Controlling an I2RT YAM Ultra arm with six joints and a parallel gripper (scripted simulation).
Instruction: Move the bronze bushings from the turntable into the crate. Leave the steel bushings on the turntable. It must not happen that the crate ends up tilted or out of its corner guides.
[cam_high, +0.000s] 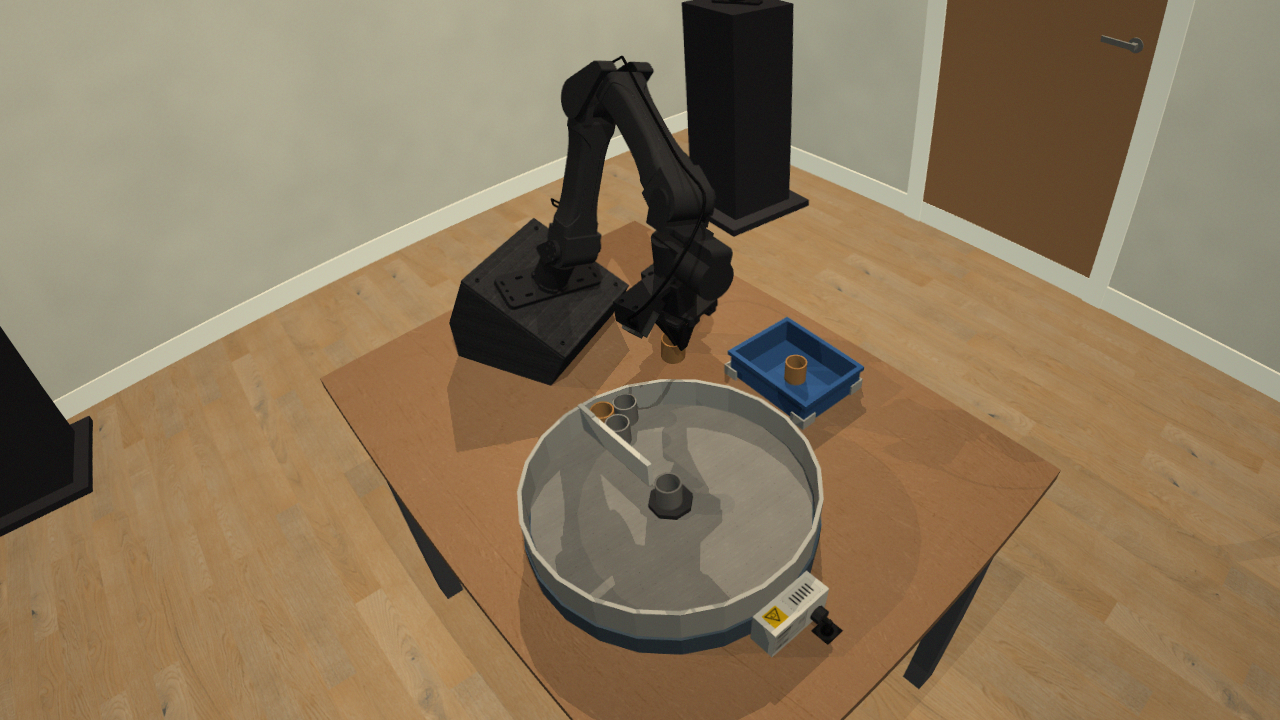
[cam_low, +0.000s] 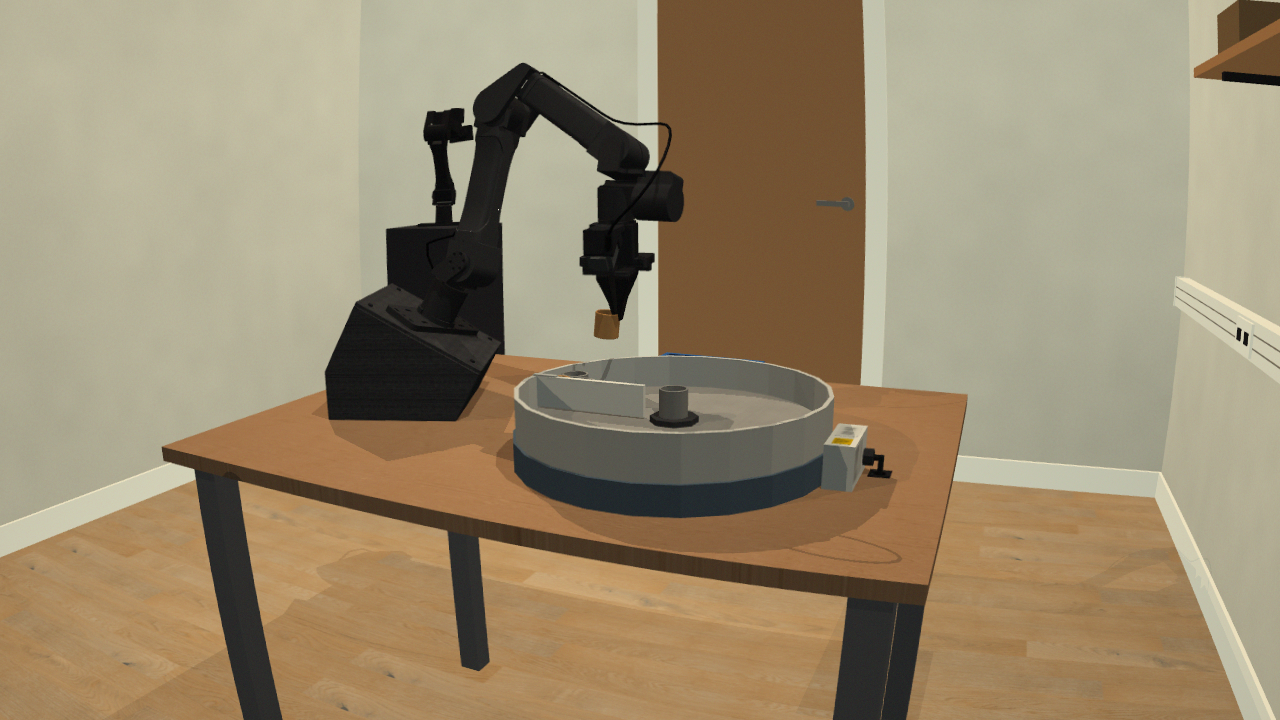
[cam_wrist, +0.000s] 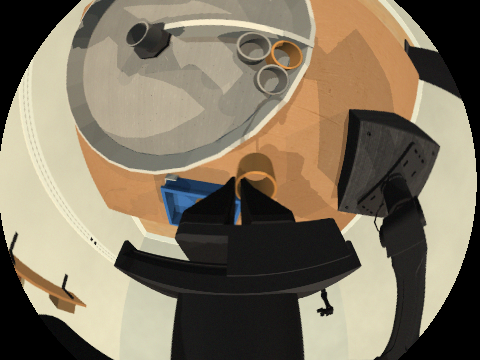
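The blue crate lies 40 mm ahead of my hand, 210 mm to the left of it and 140 mm below it. The rest, counted from my hand: grey turntable: 170 mm ahead, 140 mm to the right, 110 mm below.
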